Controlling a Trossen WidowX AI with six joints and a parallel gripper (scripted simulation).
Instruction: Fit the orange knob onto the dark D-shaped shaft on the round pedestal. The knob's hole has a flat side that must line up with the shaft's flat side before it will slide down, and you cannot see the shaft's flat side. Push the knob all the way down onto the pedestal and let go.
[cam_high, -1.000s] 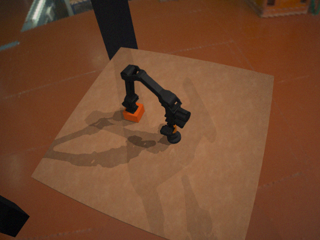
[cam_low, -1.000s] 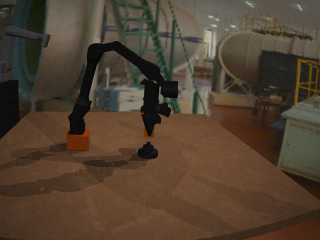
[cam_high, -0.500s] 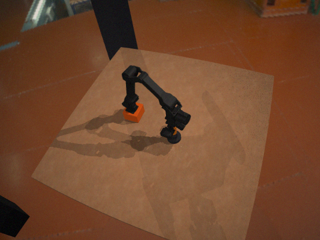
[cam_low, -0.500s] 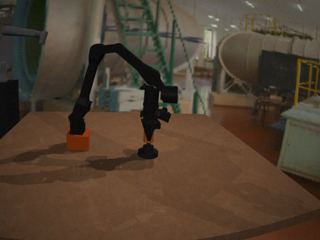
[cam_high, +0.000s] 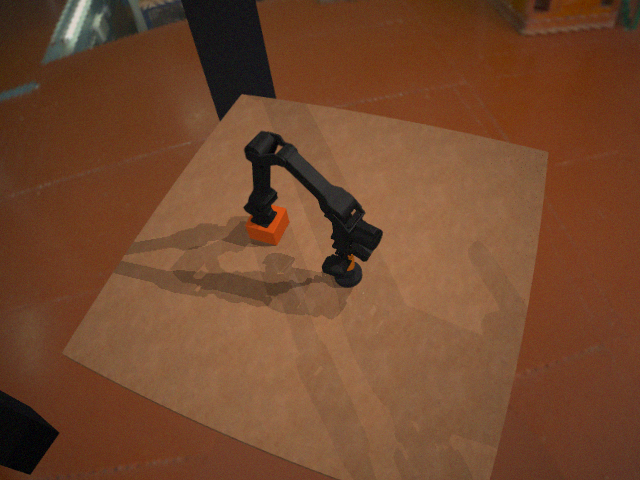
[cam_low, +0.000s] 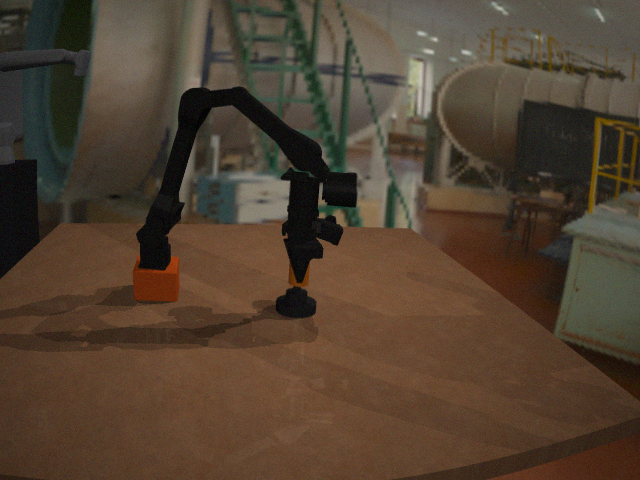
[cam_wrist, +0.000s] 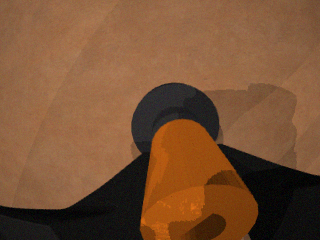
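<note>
Now: gripper tip 4 cm above the dark round pedestal. The rest, counted from my gripper tip: orange knob: 2 cm above.
</note>
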